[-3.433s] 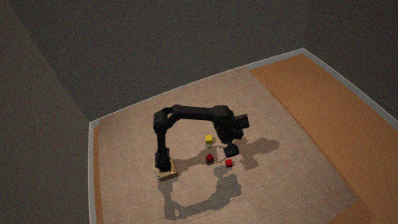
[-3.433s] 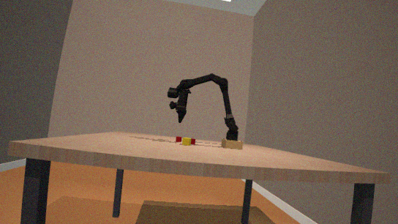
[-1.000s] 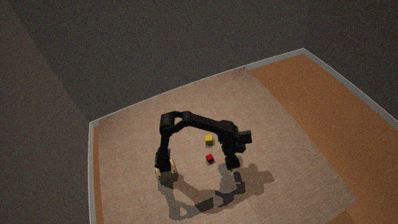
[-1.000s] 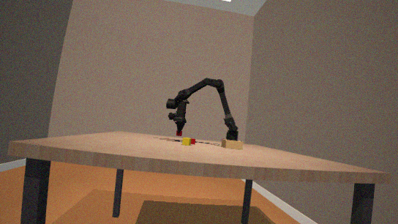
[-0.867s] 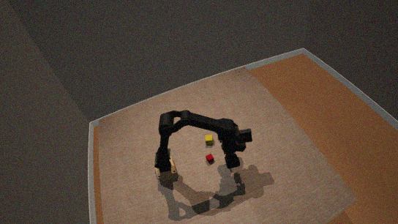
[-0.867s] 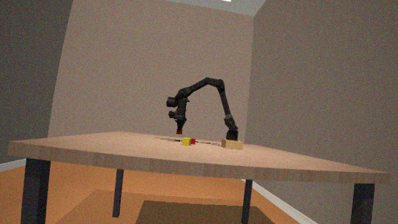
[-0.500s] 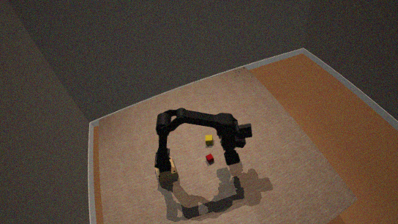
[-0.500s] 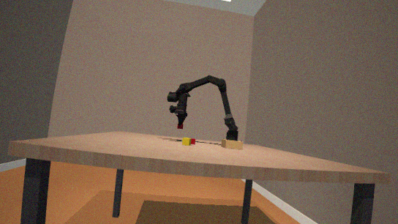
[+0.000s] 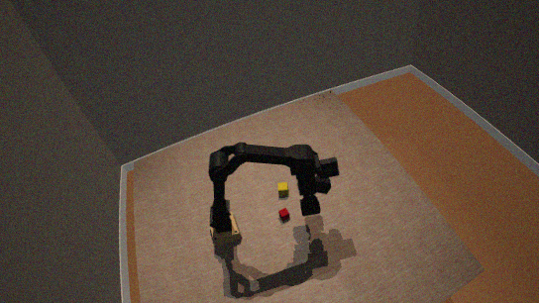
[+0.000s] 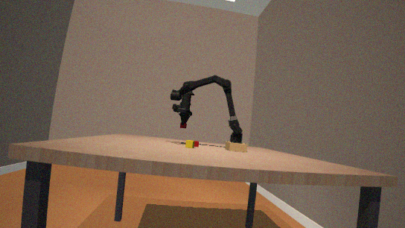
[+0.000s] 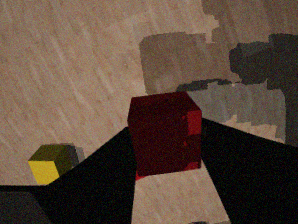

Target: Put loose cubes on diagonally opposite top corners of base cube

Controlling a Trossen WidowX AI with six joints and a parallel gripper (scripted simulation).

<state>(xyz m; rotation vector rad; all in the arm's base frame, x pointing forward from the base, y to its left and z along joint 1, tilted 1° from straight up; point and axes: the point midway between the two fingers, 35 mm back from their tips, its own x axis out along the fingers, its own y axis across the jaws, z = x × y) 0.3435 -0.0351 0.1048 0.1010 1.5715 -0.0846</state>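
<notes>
My gripper tip is now 160 mm to the right of the yellow cube, 100 mm above it and 70 mm past it.
</notes>
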